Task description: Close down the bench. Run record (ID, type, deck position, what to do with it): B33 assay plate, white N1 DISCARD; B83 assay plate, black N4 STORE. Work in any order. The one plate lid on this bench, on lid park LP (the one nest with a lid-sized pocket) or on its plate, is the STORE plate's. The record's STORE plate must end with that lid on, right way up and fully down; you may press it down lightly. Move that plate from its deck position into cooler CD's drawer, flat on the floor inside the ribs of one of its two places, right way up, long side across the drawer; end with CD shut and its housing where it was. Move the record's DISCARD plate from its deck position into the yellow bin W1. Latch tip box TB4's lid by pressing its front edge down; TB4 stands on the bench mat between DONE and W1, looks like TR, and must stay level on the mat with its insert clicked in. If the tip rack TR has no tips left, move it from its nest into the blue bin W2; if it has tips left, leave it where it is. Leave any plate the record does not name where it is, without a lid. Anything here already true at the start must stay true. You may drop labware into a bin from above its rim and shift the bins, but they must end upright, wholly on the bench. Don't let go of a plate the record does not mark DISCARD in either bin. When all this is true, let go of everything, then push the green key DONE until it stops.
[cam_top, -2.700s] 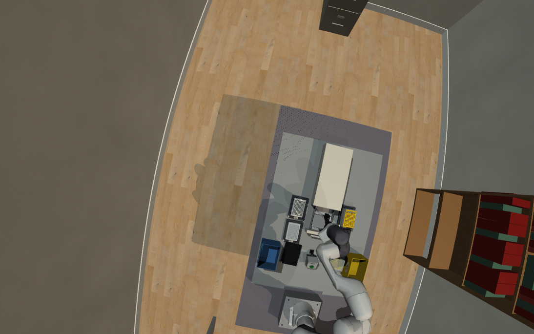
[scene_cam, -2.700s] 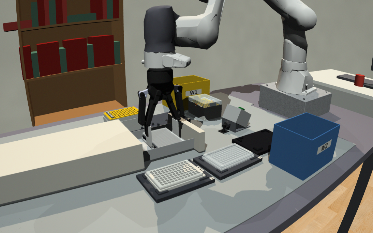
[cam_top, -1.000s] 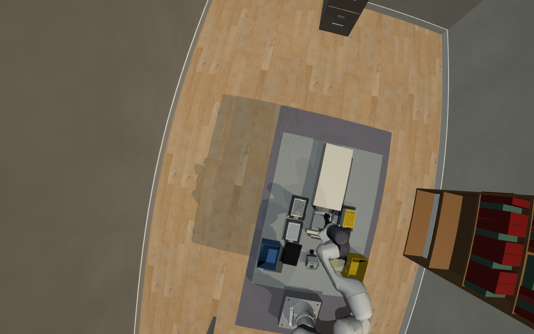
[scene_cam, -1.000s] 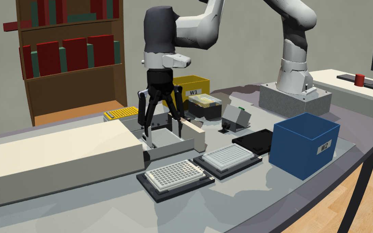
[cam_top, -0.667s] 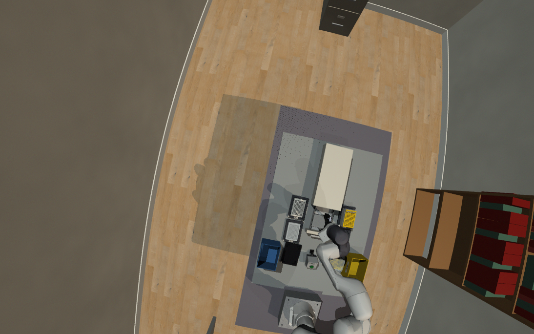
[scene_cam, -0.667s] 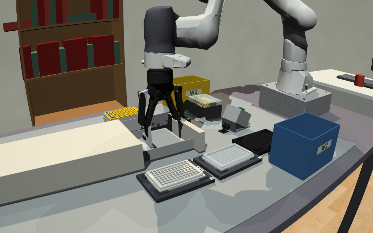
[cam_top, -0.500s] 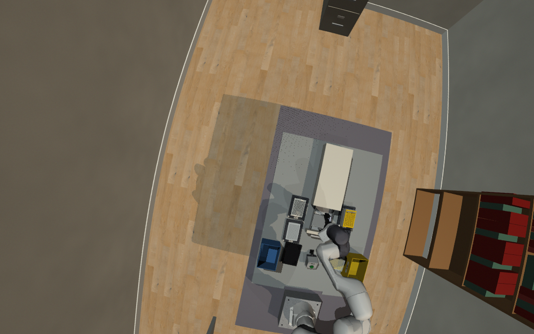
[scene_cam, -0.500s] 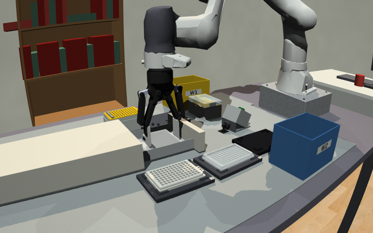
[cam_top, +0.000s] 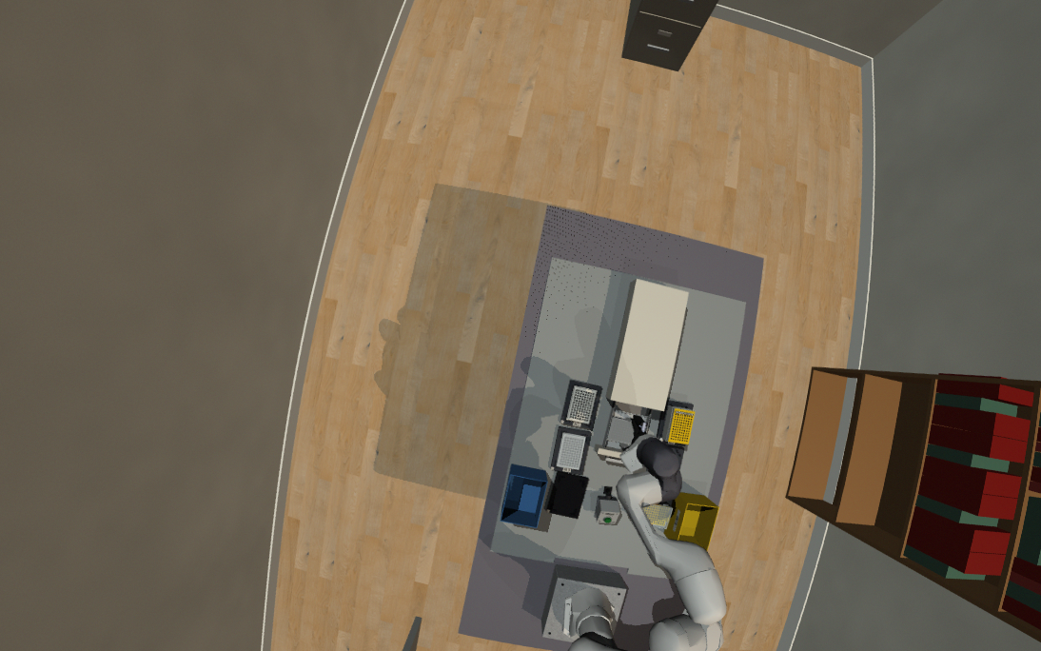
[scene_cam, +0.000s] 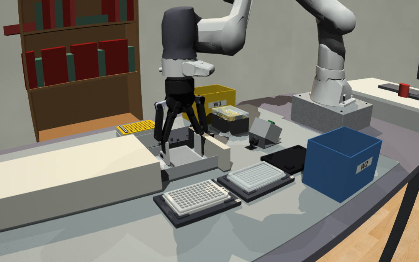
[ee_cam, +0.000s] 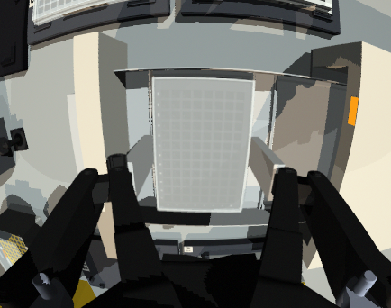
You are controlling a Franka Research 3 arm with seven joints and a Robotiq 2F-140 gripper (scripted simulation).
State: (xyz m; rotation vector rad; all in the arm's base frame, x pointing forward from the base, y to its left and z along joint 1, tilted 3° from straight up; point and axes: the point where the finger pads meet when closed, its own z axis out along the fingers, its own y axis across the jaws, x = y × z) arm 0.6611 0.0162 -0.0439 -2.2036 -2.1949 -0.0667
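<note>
My gripper is now 20 mm above the clear plate lid. From my hand the other things lie so: cooler CD 180 mm ahead, 10 mm below; then black plate 20 mm below; then cooler drawer 40 mm ahead, 20 mm below.
</note>
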